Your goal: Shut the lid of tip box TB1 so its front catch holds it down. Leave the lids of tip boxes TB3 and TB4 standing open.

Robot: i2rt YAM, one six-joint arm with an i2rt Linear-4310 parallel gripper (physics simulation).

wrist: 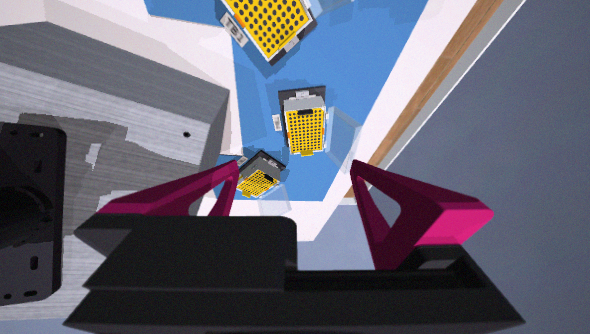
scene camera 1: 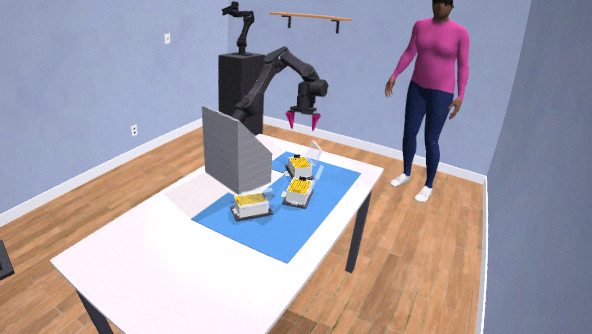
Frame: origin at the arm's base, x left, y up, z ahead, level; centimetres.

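Seen in the pictures: gripper, between the fingertips: [wrist: 294, 166] [scene camera 1: 302, 129]; arm's base, origin of its link: [wrist: 20, 212] [scene camera 1: 232, 125].
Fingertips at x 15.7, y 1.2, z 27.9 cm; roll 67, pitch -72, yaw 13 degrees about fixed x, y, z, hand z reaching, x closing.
Observation:
Pixels of each thing's top centre, then the offset from my fingertips to it. "spot": a spot on its surface instead. Level surfaces: height alone.
- Tip box TB1, a spot on its surface: [scene camera 1: 252, 206] spot: dx -36.0, dy -20.2, dz +4.1 cm
- Tip box TB4, centre of its top: [wrist: 306, 137] [scene camera 1: 299, 182] dx -9.8, dy -19.6, dz +7.4 cm
- blue mat, height of its surface: dy -27.1 cm
- white table, height of its surface: dy -27.4 cm
Tip box TB1 [scene camera 1: 252, 207] [wrist: 270, 22], white with a yellow rack, is the nearest box in the scene view and is cut off at the top of the wrist view. Its clear lid [wrist: 334, 4] stands open. Tip box TB4 [scene camera 1: 298, 194] [wrist: 305, 131] is the middle box; its clear lid [scene camera 1: 318, 174] [wrist: 345, 135] stands open. Tip box TB3 [scene camera 1: 300, 166] [wrist: 258, 183] is farthest, its clear lid [scene camera 1: 314, 151] [wrist: 275, 200] open. My gripper [scene camera 1: 303, 129] [wrist: 294, 166] is open and empty, high above the far end of the table, touching no box.
A grey angular block [scene camera 1: 239, 150] [wrist: 200, 100] stands tall at the left of the blue mat [scene camera 1: 280, 245] [wrist: 370, 60], near the arm's base. The mat lies on the white table [scene camera 1: 165, 250]. A person [scene camera 1: 440, 55] stands beyond the table. A second arm [scene camera 1: 244, 35] stands on a black pedestal [scene camera 1: 240, 75].

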